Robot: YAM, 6 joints.
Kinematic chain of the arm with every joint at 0, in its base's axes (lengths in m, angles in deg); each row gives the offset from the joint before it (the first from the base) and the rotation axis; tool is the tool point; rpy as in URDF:
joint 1: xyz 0 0 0.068 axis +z
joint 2: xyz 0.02 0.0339 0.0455 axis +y
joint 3: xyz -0.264 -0.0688 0 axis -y
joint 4: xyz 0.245 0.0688 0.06 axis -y
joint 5: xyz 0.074 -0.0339 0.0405 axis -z
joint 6: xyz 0.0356 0 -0.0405 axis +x
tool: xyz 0 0 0 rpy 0 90 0
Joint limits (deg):
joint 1: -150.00..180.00
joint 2: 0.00..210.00
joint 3: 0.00..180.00
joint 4: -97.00..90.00
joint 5: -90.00..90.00
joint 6: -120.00..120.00
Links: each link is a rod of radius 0.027 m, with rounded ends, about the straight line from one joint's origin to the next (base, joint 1, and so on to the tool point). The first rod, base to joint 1, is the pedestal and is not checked.
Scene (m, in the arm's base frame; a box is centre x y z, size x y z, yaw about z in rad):
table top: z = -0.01
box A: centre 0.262 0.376 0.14 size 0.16 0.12 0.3 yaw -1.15
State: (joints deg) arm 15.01 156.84 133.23 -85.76 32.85 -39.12
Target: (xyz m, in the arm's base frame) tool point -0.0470 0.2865 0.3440
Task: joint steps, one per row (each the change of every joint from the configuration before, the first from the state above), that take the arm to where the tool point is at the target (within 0.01 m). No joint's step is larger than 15 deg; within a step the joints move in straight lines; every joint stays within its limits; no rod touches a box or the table.
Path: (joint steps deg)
1: 8.99 -14.43 -2.95 -2.25 5.07 7.12
2: 8.98 -14.44 -2.96 -2.25 5.08 7.13
3: 8.99 -14.43 -2.95 -2.24 5.07 7.12
4: 8.98 -14.43 -2.95 -2.25 5.07 7.12
5: 8.99 -14.44 -2.95 -2.25 5.08 7.13
6: 13.96 4.36 -5.66 0.00 -12.41 -11.88
7: 13.97 4.36 -5.65 0.00 -12.40 -11.87
8: 13.97 4.35 -5.65 0.00 -12.41 -11.87

